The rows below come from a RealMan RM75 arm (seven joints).
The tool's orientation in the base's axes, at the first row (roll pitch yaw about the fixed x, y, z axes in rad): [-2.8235, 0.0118, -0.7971]
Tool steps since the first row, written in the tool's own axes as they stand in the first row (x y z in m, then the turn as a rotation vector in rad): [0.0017, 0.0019, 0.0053, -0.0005, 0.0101, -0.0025]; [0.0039, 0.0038, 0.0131, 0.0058, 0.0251, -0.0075]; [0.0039, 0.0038, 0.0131, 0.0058, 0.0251, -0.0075]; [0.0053, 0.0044, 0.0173, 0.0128, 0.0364, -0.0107]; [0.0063, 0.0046, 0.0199, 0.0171, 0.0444, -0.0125]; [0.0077, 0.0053, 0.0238, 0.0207, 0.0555, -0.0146]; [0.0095, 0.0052, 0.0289, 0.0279, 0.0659, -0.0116]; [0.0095, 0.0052, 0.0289, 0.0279, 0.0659, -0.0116]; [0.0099, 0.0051, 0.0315, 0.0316, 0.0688, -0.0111]
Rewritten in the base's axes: [0.0010, -0.0013, -0.0056, -0.0078, -0.0069, -0.0008]; [0.0030, -0.0023, -0.0137, -0.0147, -0.0224, -0.0008]; [0.0030, -0.0023, -0.0137, -0.0147, -0.0224, -0.0008]; [0.0044, -0.0028, -0.0179, -0.0182, -0.0356, -0.0014]; [0.0056, -0.0030, -0.0204, -0.0210, -0.0444, -0.0022]; [0.0069, -0.0036, -0.0244, -0.0265, -0.0548, -0.0037]; [0.0093, -0.0037, -0.0292, -0.0280, -0.0662, -0.0099]; [0.0093, -0.0037, -0.0292, -0.0280, -0.0662, -0.0099]; [0.0102, -0.0033, -0.0316, -0.0272, -0.0706, -0.0113]
